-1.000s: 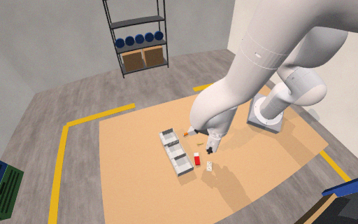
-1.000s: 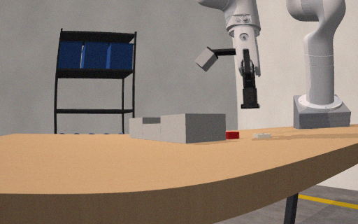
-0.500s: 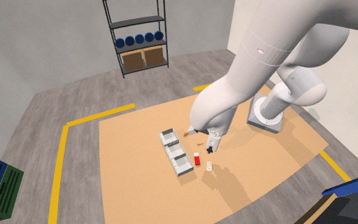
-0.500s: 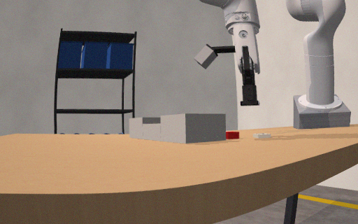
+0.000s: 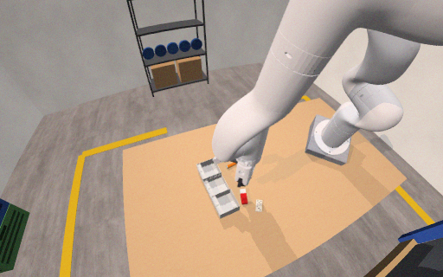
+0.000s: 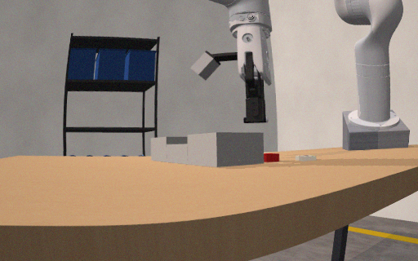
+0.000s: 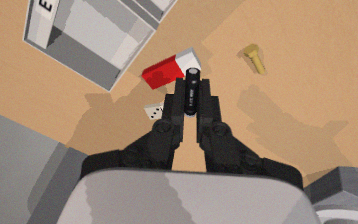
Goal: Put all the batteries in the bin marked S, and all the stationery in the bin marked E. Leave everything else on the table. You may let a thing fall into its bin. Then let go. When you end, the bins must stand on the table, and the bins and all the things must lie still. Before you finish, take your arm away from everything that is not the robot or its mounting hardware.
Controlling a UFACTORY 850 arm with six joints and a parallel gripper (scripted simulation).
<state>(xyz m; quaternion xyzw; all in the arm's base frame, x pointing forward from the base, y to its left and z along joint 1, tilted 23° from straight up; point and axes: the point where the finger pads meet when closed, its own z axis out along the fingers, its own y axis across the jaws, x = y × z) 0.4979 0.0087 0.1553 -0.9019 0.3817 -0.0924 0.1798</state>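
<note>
Now: hand 9 cm short of the bin, 4 cm to the left of it and 7 cm above it. Round my hand: brass bolt 4 cm behind, 5 cm to the right, 8 cm below; then black battery 2 cm below; then eraser 2 cm to the left, 8 cm below.
</note>
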